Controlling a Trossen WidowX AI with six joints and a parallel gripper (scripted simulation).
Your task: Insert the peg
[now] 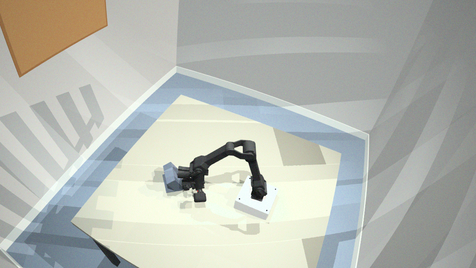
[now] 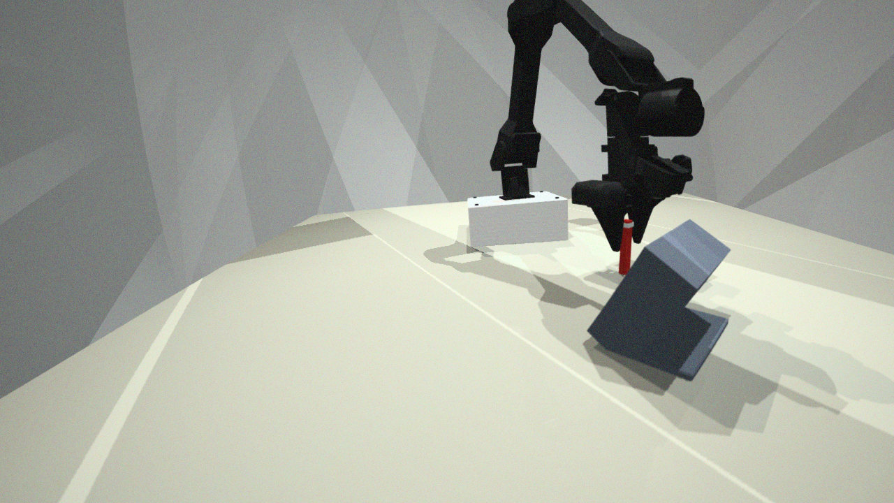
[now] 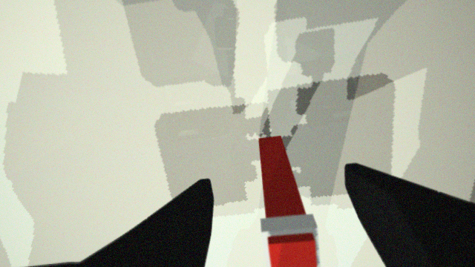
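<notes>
Now: the sloped panel 17 cm ahead of my gripper tip, 5 cm to the right of it and 1 cm above it. The rest, counted from my gripper tip: red square peg (2 cm above).
</notes>
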